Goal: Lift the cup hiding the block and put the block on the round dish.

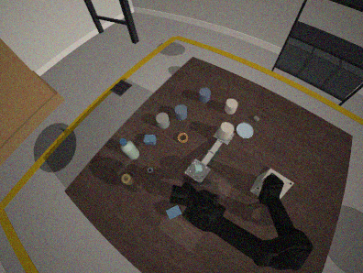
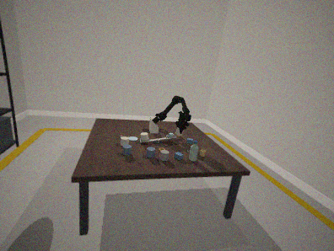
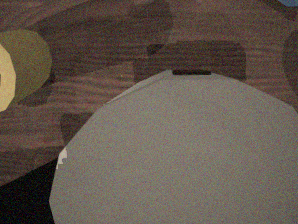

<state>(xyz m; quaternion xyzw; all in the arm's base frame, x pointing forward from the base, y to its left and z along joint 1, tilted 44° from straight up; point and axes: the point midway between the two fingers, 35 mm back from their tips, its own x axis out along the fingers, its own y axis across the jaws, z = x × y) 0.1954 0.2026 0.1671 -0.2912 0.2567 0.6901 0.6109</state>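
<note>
Now: gripper tip 48 cm to the left of the round light-blue dish, 8 cm above it and 5 cm short of it. Also, from my gripper tip: cream cup 2 cm to the left, 1 cm above.
</note>
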